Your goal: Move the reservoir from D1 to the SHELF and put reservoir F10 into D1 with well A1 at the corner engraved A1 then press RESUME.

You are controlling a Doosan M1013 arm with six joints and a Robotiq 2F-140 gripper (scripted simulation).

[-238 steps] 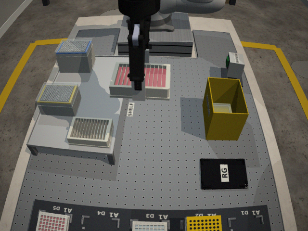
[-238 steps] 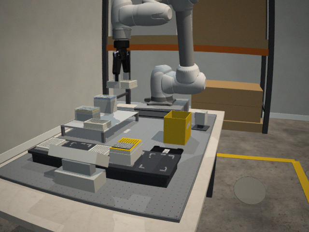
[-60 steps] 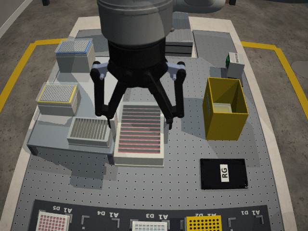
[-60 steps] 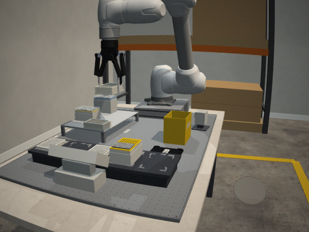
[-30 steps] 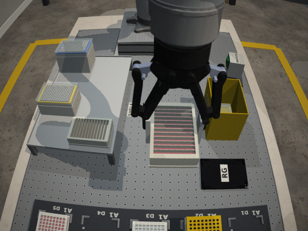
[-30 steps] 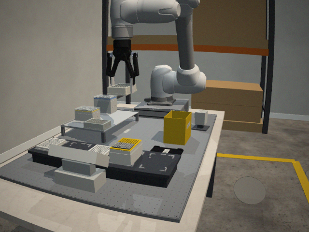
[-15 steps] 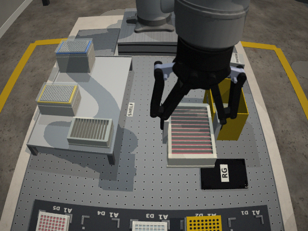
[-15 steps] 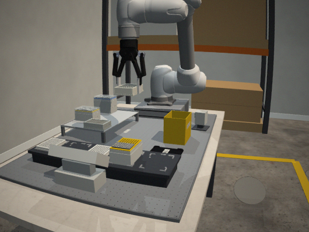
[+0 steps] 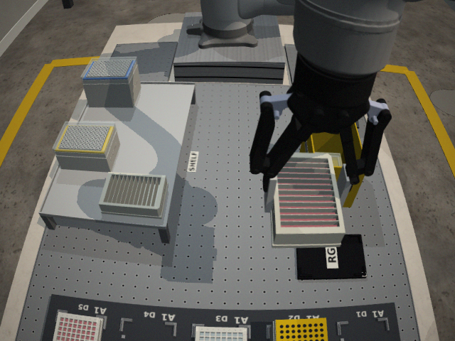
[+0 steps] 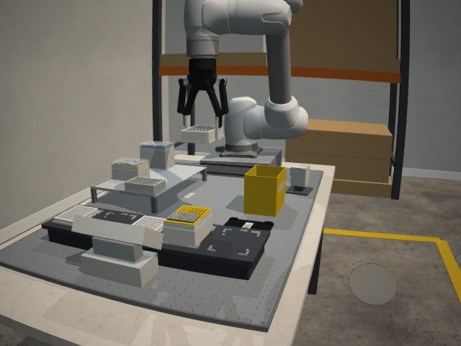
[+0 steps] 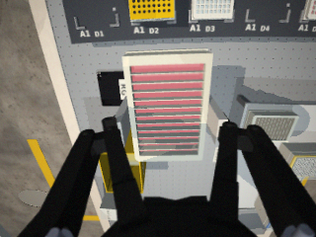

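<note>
The yellow tip rack is 21 cm below my hand, 16 cm ahead of it and 1 cm to the left of it. The rest, counted from my hand: yellow bin 27 cm below, 26 cm behind, 14 cm to the left; black RG nest 31 cm below, 12 cm to the left, 6 cm behind; cream 12-trough reservoir 2 cm below.
</note>
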